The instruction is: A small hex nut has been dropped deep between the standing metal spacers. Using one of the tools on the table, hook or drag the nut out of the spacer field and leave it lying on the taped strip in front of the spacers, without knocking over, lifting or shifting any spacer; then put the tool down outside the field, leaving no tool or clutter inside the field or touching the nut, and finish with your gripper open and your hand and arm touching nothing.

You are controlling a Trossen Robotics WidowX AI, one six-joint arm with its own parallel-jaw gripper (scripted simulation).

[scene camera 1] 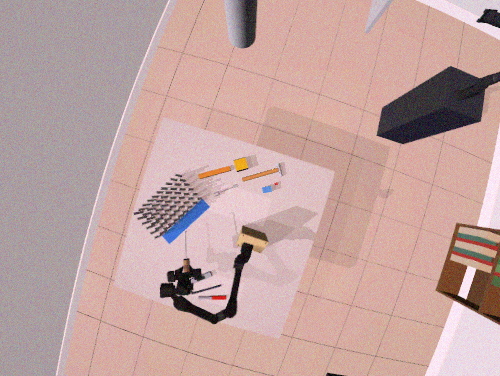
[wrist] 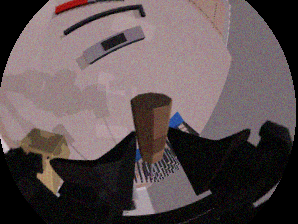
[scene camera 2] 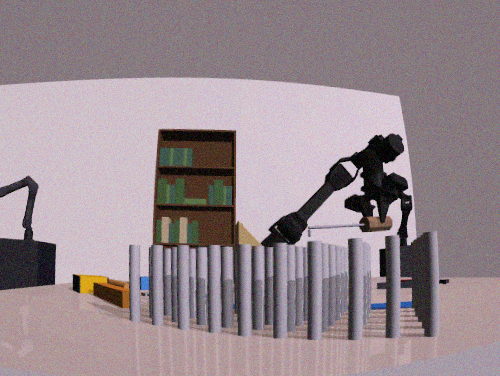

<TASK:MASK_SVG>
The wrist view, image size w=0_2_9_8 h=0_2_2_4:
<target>my gripper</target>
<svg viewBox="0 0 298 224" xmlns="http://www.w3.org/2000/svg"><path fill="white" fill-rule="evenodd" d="M293 143L289 127L281 127L281 124L273 124L273 121L266 121L259 127L261 140L257 147L253 143L247 143L249 133L251 135L250 128L242 129L237 135L234 133L221 140L209 140L169 127L170 147L180 160L194 193L197 196L210 189L212 194L182 208L149 213L149 216L124 216L122 212L130 212L132 209L136 131L130 132L125 139L96 160L64 160L63 157L51 159L49 163L52 169L55 169L64 181L57 190L60 197L37 179L39 167L36 168L36 164L28 156L17 152L15 156L8 157L7 164L17 188L47 224L247 224L263 208L267 198L261 205L258 204L257 208L253 202L257 202L258 198L261 200L262 196L281 181Z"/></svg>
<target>grey block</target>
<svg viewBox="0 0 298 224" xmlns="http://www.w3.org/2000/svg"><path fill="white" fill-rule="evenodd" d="M144 30L141 30L141 26L130 28L130 30L120 31L116 35L110 35L106 39L98 41L98 43L93 44L92 47L85 49L82 53L84 53L89 64L96 63L101 57L117 51L118 48L144 40Z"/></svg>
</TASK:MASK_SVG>
